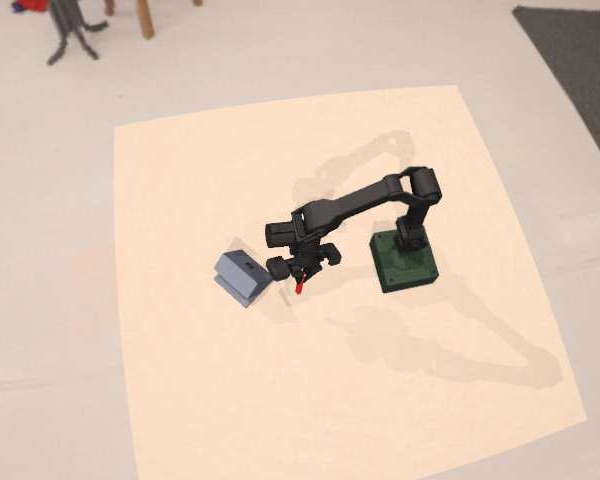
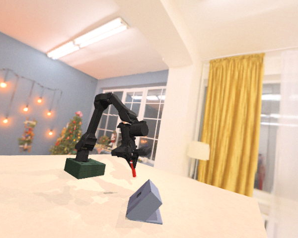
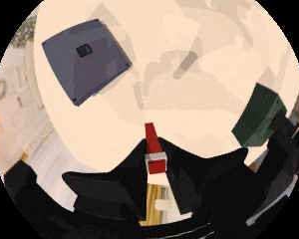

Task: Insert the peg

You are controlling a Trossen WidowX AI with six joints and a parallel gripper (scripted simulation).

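The grey-blue sloped panel lies 130 mm ahead of my gripper tip, 100 mm to the right of it and 70 mm below it. The rest, counted from my gripper tip: thin red peg: 10 mm to the right, 20 mm above.
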